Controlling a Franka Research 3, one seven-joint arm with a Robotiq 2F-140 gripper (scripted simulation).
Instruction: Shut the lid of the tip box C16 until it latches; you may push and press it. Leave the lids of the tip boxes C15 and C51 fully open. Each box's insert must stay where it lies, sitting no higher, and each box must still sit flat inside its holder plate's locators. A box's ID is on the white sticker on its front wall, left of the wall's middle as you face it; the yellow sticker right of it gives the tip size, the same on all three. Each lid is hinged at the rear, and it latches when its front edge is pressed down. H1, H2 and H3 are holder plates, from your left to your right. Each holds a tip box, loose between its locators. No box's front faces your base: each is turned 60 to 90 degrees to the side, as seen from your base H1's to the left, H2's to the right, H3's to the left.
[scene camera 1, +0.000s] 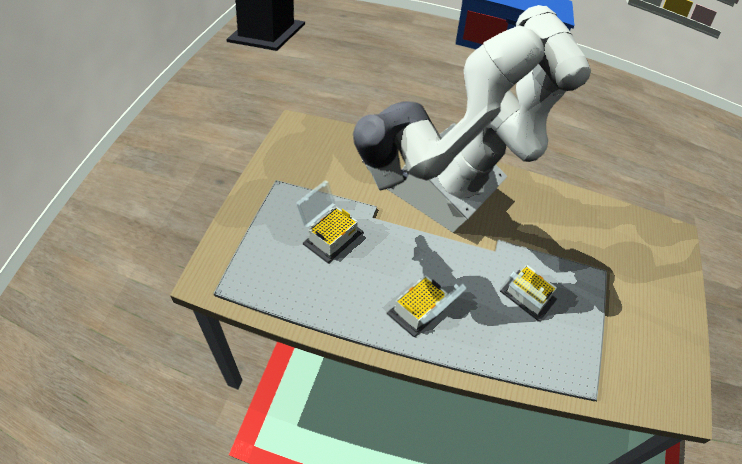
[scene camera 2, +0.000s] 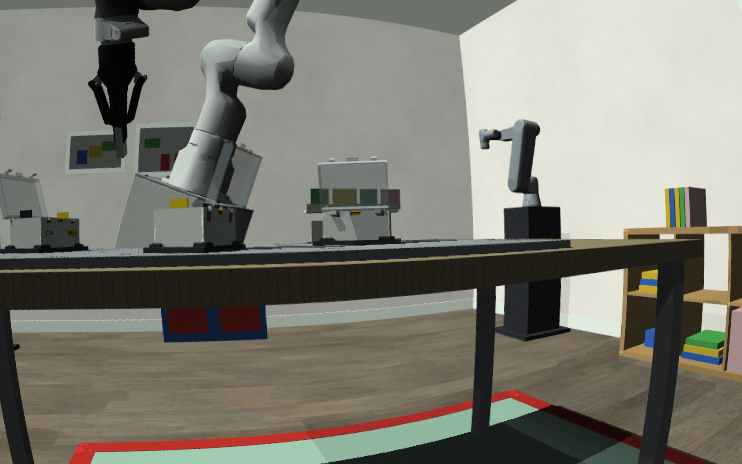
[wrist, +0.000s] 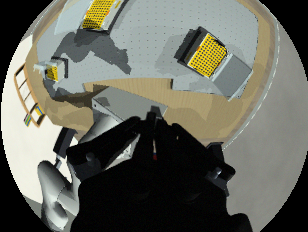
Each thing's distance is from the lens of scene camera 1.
tip box (scene camera 1: 399, 309): 1.49 m
tip box (scene camera 1: 346, 235): 1.61 m
